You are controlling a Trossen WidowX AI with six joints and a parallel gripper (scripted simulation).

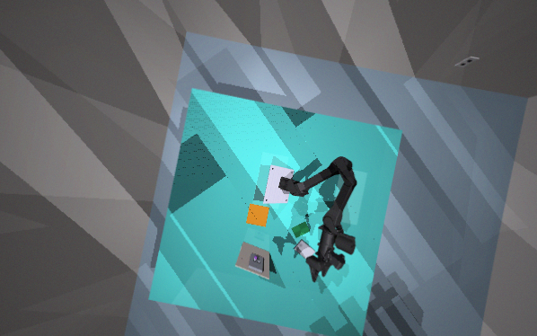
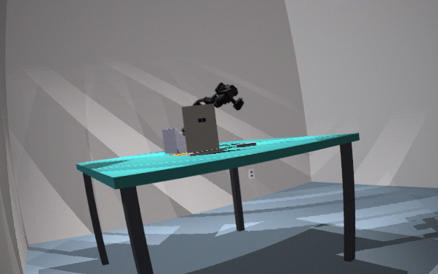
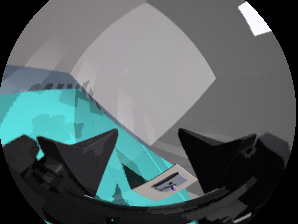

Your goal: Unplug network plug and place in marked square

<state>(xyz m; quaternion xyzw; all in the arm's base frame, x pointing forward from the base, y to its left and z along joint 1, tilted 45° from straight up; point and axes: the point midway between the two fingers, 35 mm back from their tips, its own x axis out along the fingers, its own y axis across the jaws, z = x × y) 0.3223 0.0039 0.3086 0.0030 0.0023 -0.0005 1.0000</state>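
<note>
Now: gripper tip 280 mm to the left of the network plug, 130 mm above it and 60 mm short of it. From my gripper tip the other things lie so: green patch 290 mm below, 90 mm behind, 40 mm to the right; grey upright panel 270 mm to the right, 190 mm below, 80 mm ahead; small grey plate 290 mm below, 20 mm ahead, 10 mm to the left.
</note>
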